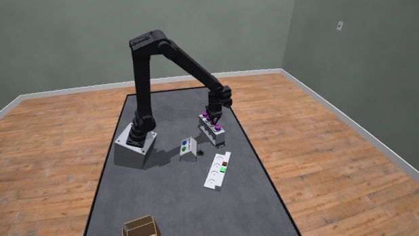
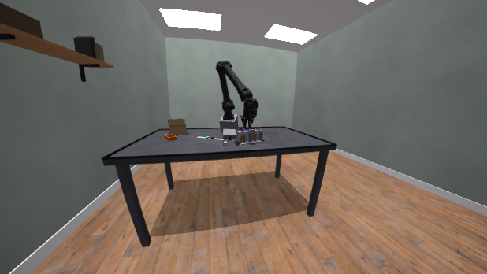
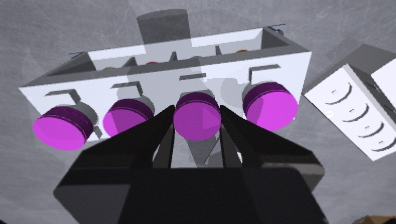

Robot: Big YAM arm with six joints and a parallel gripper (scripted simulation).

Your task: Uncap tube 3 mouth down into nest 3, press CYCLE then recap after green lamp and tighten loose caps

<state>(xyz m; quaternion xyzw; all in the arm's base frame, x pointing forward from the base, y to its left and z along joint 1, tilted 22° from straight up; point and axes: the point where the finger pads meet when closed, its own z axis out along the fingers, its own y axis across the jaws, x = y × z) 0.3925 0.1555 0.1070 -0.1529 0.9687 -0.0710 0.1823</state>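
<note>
The cap is right at my hand. Also, from my hand: blue key (17 cm behind, 11 cm to the right, 5 cm below); then key housing (16 cm behind, 13 cm to the right, 7 cm below); then green key (18 cm behind, 15 cm to the right, 5 cm below).
</note>
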